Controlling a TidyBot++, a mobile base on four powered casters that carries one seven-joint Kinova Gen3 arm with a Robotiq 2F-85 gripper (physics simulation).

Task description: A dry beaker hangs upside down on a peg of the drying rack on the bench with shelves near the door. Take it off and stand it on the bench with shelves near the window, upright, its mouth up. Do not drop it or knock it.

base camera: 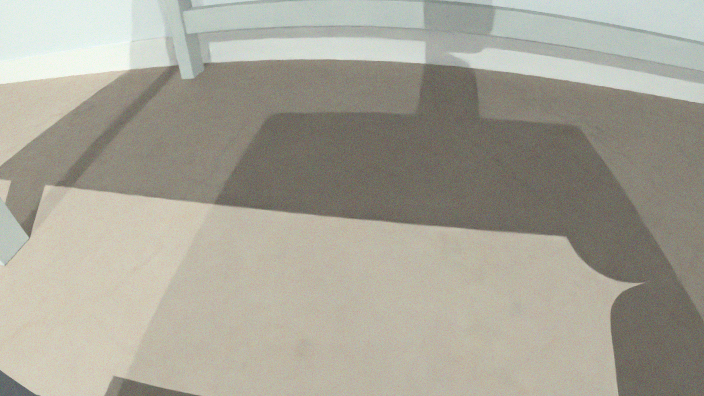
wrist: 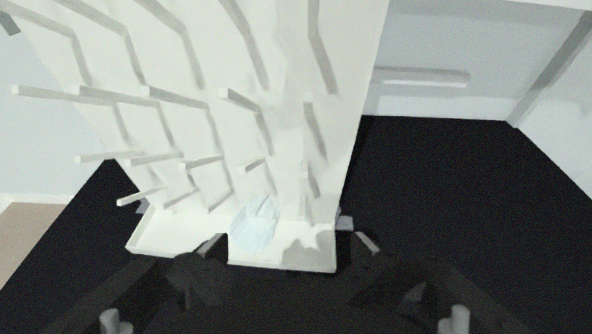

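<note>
The clear, pale blue beaker hangs on a low peg of the white drying rack, just above the rack's drip tray, in the lower middle of the wrist view. Its walls are faint, and which way its mouth points is hard to tell. My gripper is open and empty. In the wrist view the beaker shows between the two fingertips, nearer the left one, and beyond them; it is not gripped. The beaker and the rack do not show in the base camera view.
Rows of bare pegs stick out above and left of the beaker. The drip tray has a raised rim. The rack stands on a black bench top, with a wall behind. In the base view, a pale bench frame with legs stands along the wall.
</note>
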